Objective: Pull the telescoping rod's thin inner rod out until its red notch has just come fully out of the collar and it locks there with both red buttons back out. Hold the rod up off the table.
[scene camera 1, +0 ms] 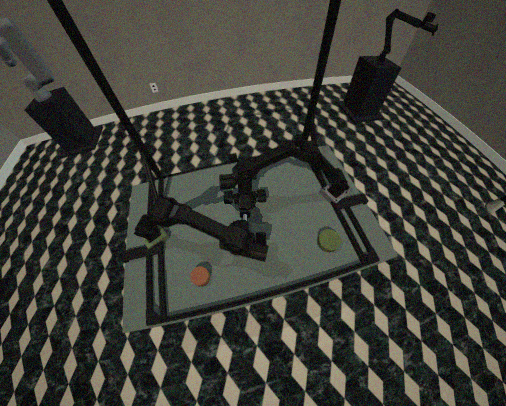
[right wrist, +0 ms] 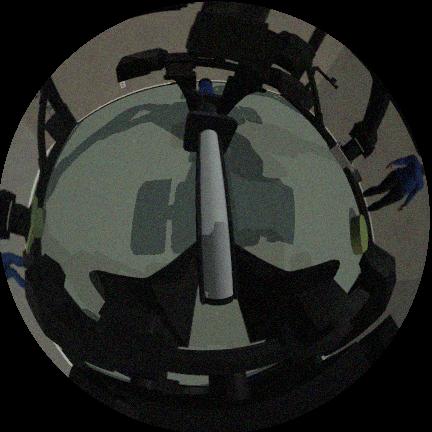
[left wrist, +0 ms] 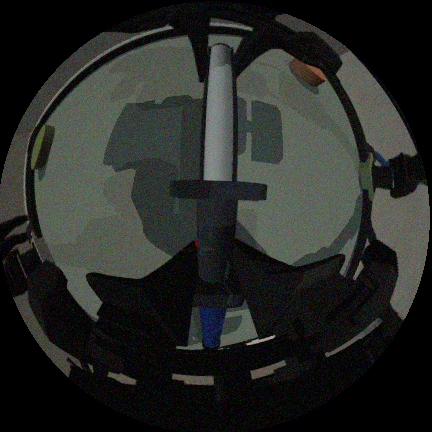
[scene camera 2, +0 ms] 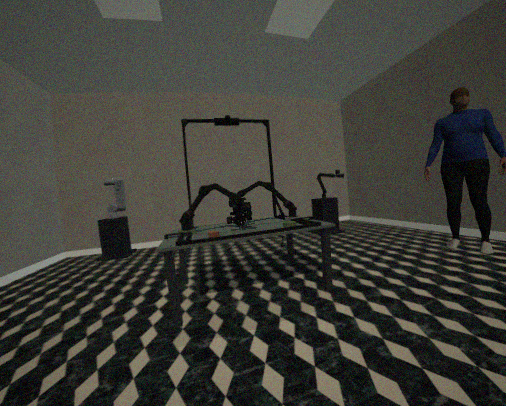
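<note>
The rod is held above the table, its shadow below it. Its grey inner rod (left wrist: pixel 219 120) (right wrist: pixel 212 190) reaches from the dark collar (left wrist: pixel 218 190) (right wrist: pixel 227 131) to a black-rimmed end. A blue end (left wrist: pixel 212 325) (right wrist: pixel 205 86) shows at the other side. My left gripper (left wrist: pixel 213 244) (right wrist: pixel 205 122) is shut on the dark sleeve behind the collar's flange. My right gripper (right wrist: pixel 212 246) (left wrist: pixel 213 83) is shut on the grey inner rod near its far end. A sliver of one red button (left wrist: pixel 196 243) shows beside the sleeve; the other button is hidden. The red notch does not show.
An orange disc (scene camera 1: pixel 200 276) (scene camera 2: pixel 213 234) (left wrist: pixel 308 71) and a green disc (scene camera 1: pixel 329 240) (left wrist: pixel 42 147) (right wrist: pixel 359 234) lie on the table (scene camera 1: pixel 240 290). A yellow-green bracket (scene camera 1: pixel 156 237) and a pale bracket (scene camera 1: pixel 327 194) are at the arm mounts. Black rails border the table.
</note>
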